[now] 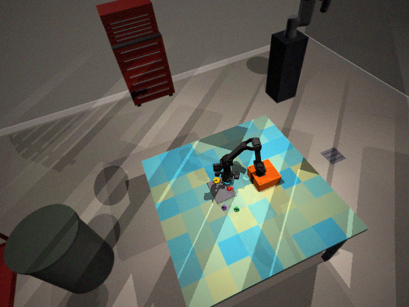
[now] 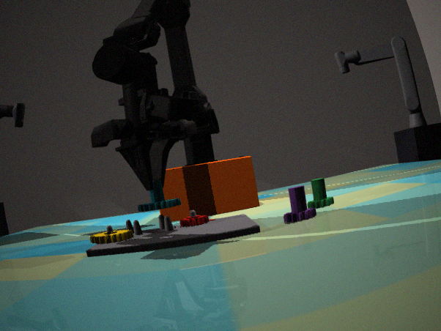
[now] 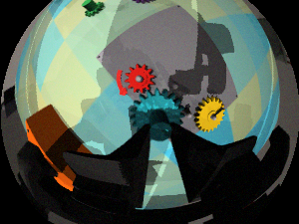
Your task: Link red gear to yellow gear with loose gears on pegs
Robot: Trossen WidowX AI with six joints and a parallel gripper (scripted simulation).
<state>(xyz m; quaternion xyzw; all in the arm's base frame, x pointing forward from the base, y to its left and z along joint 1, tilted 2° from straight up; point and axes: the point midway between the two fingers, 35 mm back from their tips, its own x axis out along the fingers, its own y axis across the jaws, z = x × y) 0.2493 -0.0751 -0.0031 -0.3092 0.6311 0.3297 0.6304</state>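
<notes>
Now: gripper tip 50 mm to the right of the red gear, 50 mm above it and 10 mm short of it. Also, from my gripper tip: red arrow: 60 mm to the left, 60 mm below, 20 mm behind; yellow gear: 70 mm to the right, 70 mm ahead, 50 mm below; teal gear: 10 mm below.
</notes>
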